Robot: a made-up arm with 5 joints.
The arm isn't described. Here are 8 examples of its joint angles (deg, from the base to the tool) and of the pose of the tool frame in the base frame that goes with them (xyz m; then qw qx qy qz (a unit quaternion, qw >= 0)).
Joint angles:
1: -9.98 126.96 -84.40 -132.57 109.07
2: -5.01 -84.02 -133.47 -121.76 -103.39
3: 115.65 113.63 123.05 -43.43 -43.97
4: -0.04 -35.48 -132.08 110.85 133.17
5: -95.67 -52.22 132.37 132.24 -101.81
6: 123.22 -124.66 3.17 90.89 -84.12
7: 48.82 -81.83 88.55 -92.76 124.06
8: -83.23 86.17 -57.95 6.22 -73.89
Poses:
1: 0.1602 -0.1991 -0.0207 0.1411 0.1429 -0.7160 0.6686
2: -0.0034 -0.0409 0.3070 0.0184 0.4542 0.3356 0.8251
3: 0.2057 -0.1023 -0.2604 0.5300 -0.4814 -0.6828 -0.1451
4: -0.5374 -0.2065 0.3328 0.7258 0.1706 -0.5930 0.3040
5: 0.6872 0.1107 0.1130 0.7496 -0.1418 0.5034 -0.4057
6: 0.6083 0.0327 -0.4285 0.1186 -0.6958 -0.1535 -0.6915
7: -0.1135 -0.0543 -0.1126 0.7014 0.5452 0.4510 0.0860
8: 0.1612 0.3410 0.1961 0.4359 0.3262 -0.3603 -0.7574
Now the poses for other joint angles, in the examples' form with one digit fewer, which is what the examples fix.
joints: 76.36 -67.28 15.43 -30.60 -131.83
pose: -0.023 0.428 -0.016 0.947 0.106 0.272 -0.134
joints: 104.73 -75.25 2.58 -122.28 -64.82
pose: 0.243 0.048 -0.355 0.242 0.460 0.745 -0.418
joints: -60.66 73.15 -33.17 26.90 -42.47
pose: 0.423 0.128 0.074 0.097 -0.043 0.353 0.929
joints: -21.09 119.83 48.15 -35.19 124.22
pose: 0.156 0.148 -0.049 0.879 0.473 0.060 0.004
